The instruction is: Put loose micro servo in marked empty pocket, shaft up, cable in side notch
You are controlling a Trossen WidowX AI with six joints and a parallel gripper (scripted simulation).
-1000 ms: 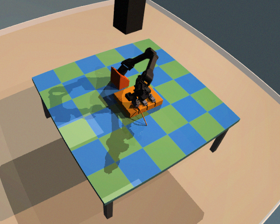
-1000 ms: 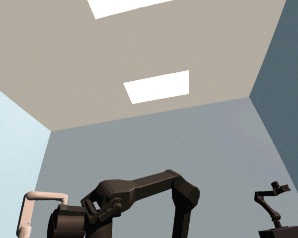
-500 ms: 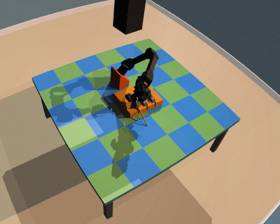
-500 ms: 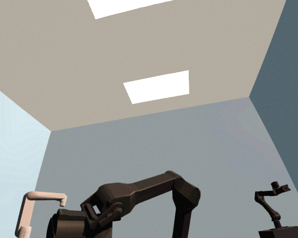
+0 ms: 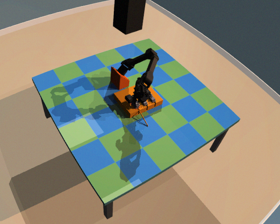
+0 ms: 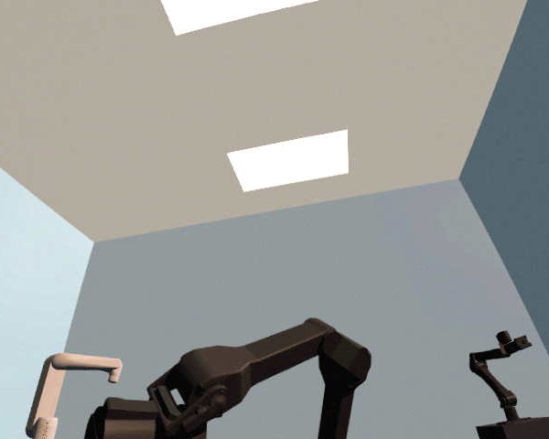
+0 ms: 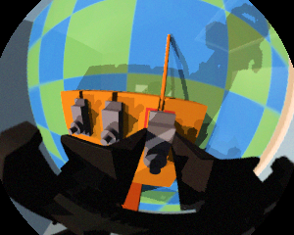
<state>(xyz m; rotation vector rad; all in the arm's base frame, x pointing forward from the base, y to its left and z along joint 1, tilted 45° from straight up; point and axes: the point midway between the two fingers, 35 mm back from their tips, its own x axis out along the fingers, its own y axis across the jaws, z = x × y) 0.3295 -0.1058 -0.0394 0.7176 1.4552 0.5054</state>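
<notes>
The orange deck is 11 cm behind my gripper tip, 9 cm to the left of it and 6 cm below it.
</notes>
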